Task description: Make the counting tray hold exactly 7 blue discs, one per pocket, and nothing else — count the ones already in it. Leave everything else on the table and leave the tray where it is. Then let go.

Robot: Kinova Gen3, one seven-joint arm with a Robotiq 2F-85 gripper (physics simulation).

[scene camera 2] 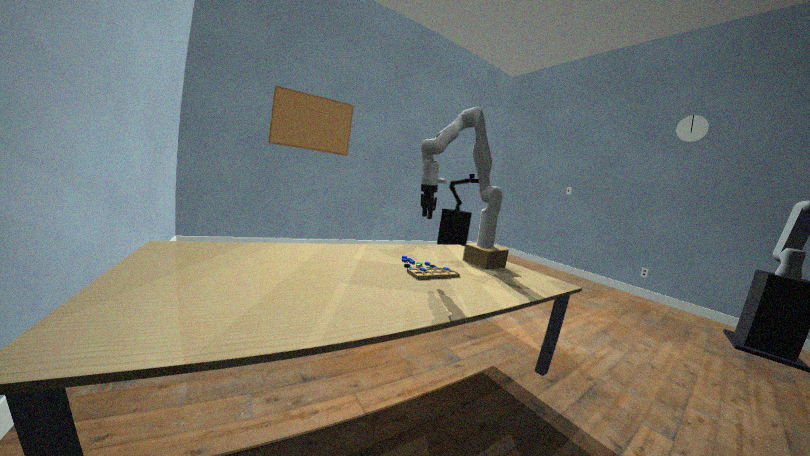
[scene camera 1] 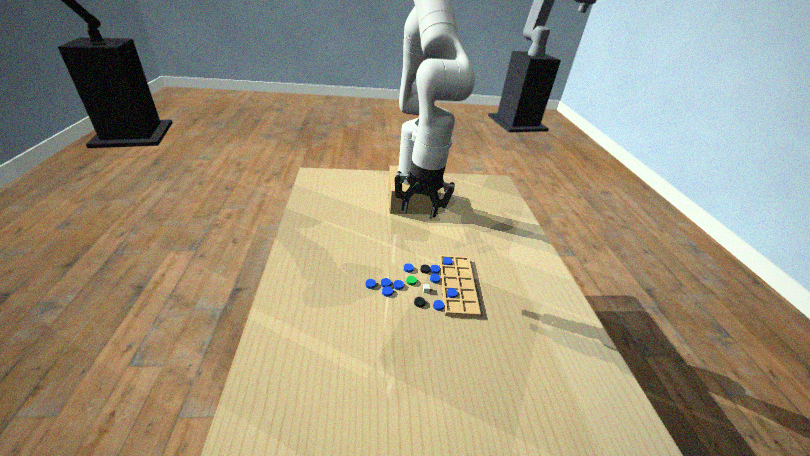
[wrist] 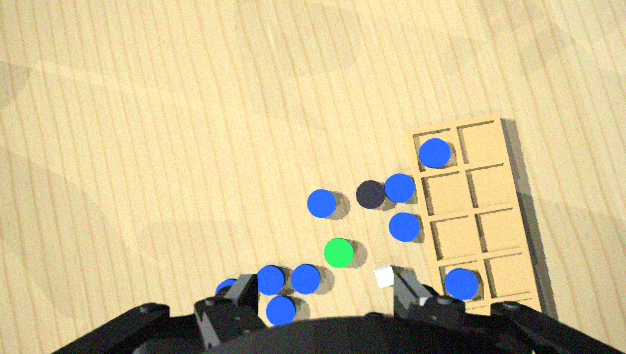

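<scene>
The wooden counting tray (scene camera 1: 461, 313) (scene camera 2: 433, 276) (wrist: 518, 215) has two columns of pockets. One blue disc (scene camera 1: 447, 261) (wrist: 435, 153) lies in its back-left pocket, another blue disc (scene camera 1: 451, 292) (wrist: 461, 284) in the left column's fourth pocket. Several blue discs lie loose left of the tray, including a blue disc (scene camera 1: 435, 269) (wrist: 399, 188) and a blue disc (scene camera 1: 435, 278) (wrist: 404, 227) close by its left edge, a blue disc (scene camera 1: 408, 267) (wrist: 321, 203) farther left, and a blue disc (scene camera 1: 438, 305) near its front-left corner. My gripper (scene camera 1: 419, 213) (scene camera 2: 426, 216) (wrist: 325, 296) is open, empty and high above the table.
A green disc (scene camera 1: 411, 280) (wrist: 339, 253), a white cube (scene camera 1: 426, 288) (wrist: 384, 276), a black disc (scene camera 1: 425, 268) (wrist: 370, 194) and another black disc (scene camera 1: 419, 301) lie among the loose blue discs. The arm's wooden base block (scene camera 2: 485, 257) stands at the table's end.
</scene>
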